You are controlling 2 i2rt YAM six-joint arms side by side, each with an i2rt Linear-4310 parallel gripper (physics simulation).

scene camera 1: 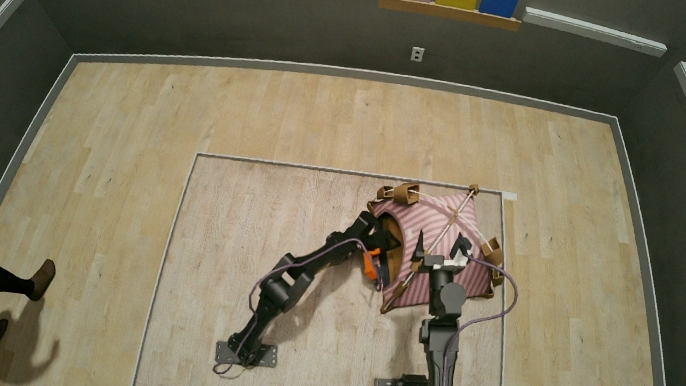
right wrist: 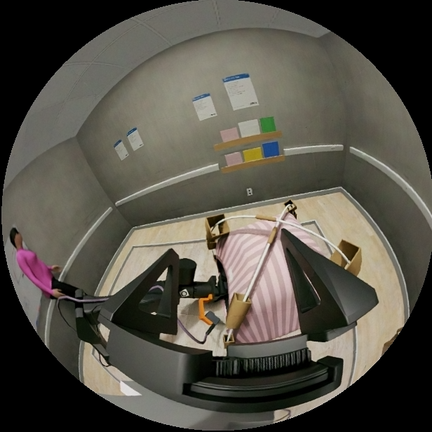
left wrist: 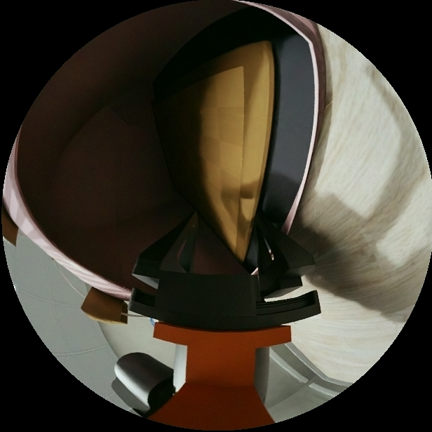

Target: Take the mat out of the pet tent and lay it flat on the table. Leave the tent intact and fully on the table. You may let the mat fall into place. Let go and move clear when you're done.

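Note:
The pink striped pet tent (scene camera 1: 435, 285) (right wrist: 275, 300) stands on the table (scene camera 1: 250, 215), its opening facing left in scene camera 1. The tan mat (scene camera 1: 394, 260) (left wrist: 235, 130) lies inside it, over a dark floor panel. My left gripper (scene camera 1: 395, 241) (left wrist: 224, 213) is at the opening with its fingers apart. In the left wrist view, the mat's near corner shows between the fingers, and I see no grip on it; the exact contact is hard to tell. My right gripper (scene camera 1: 440, 234) (right wrist: 223, 244) is open and empty above the tent's striped roof.
White poles (scene camera 1: 452, 217) cross over the tent roof, with brown pockets (scene camera 1: 406, 194) (right wrist: 238, 311) along them. The tent stands near the table's back right corner. The pink lower rim (left wrist: 316, 100) of the opening runs beside the mat. A person (right wrist: 37, 267) stands at the left.

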